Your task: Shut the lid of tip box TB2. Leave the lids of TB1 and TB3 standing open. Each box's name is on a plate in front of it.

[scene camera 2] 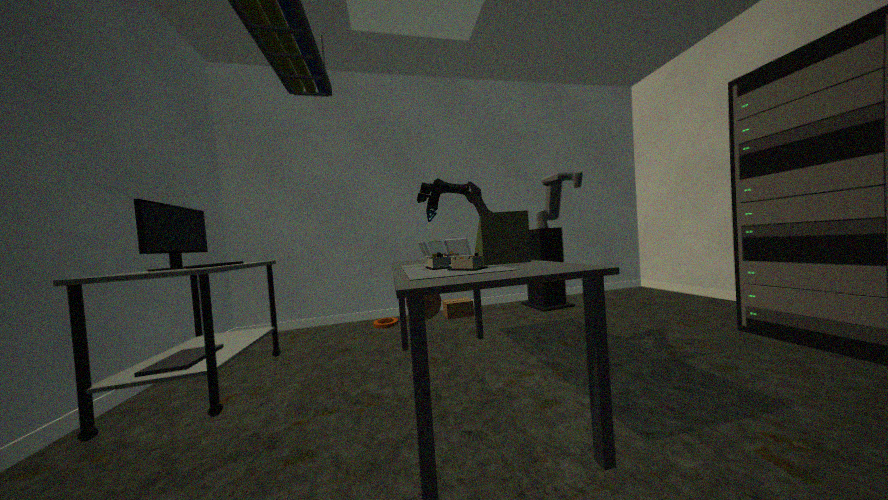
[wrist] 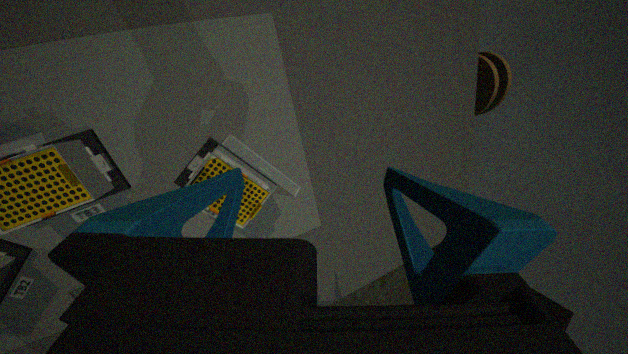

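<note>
My gripper is open and empty, blue fingers wide apart, above the boxes. In the wrist view, the TB3 box with its yellow rack is at the left, behind its name plate. Part of TB2's dark base shows at the lower left edge, by the TB2 plate; its lid is out of frame there. A third box is partly behind the left finger, its lid upright and its plate hidden. In the scene view, small boxes have raised clear lids; names are unreadable.
The boxes stand on a pale mat on the table. A green block stands by the arm's base. Another robot arm is behind. A side desk with a monitor is at the left.
</note>
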